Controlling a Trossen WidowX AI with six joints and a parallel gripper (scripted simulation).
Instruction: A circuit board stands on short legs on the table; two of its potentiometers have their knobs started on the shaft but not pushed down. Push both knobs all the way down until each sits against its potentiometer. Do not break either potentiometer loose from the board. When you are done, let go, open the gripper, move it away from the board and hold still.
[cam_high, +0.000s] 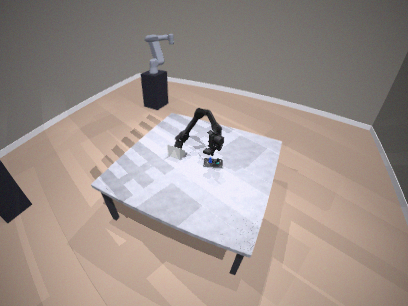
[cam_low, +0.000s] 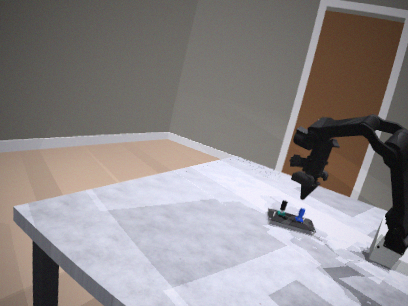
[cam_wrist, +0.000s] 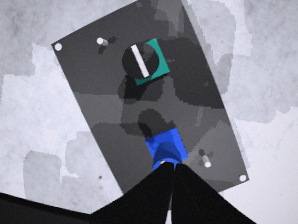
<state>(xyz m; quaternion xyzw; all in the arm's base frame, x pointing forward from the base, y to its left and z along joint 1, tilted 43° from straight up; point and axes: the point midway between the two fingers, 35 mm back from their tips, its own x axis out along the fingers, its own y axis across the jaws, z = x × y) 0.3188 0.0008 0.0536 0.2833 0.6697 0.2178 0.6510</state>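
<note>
The blue knob lies 40 mm below my gripper tip and 10 mm behind it. The rest, counted from my gripper tip: black knob 50 mm ahead, 30 mm below, 20 mm to the left.
</note>
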